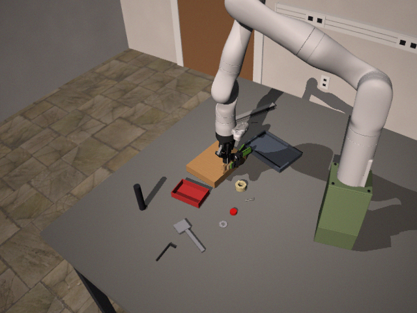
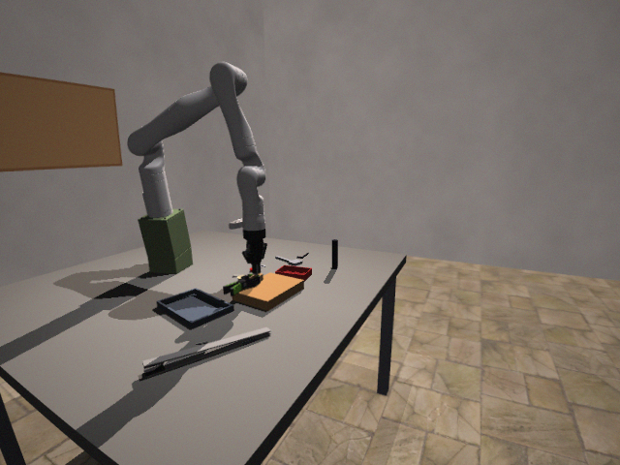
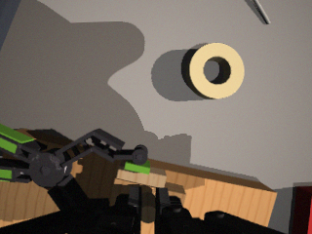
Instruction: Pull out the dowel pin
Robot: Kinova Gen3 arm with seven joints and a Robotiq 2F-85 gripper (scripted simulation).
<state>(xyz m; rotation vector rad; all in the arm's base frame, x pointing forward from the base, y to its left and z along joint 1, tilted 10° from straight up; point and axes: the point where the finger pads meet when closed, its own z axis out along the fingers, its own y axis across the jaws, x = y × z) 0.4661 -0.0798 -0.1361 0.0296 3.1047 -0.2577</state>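
My gripper is now 2 cm above the wooden dowel pin. Also, from my hand: wooden block: 4 cm below; then tape roll: 9 cm behind, 7 cm below, 5 cm to the left; then wooden bench board: 6 cm below, 5 cm ahead, 2 cm to the right.
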